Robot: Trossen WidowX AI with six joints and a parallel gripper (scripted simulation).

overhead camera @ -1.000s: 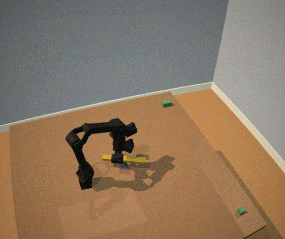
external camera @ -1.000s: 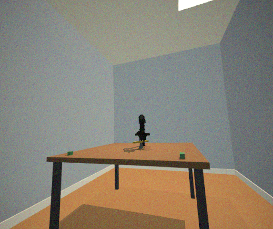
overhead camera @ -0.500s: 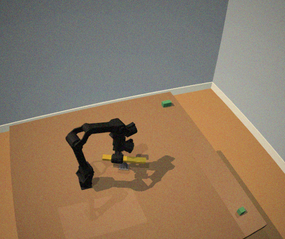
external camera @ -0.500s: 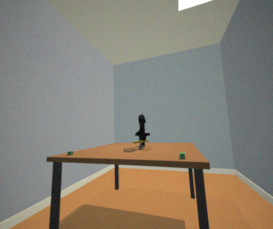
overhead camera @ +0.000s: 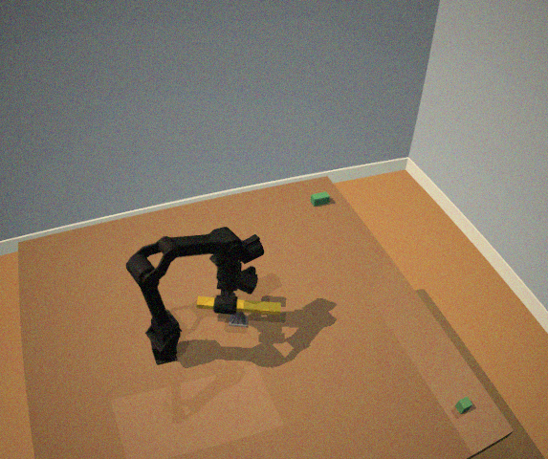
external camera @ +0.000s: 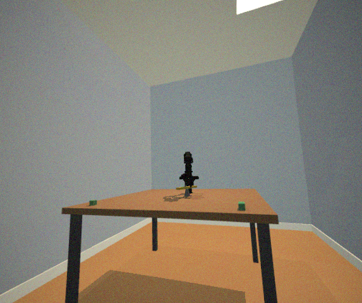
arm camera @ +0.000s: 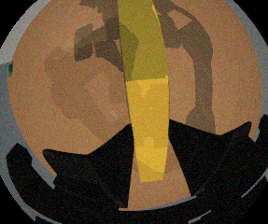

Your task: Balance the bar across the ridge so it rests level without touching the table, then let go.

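My gripper tip is now 30 mm short of the yellow bar and 10 mm to the left of it.
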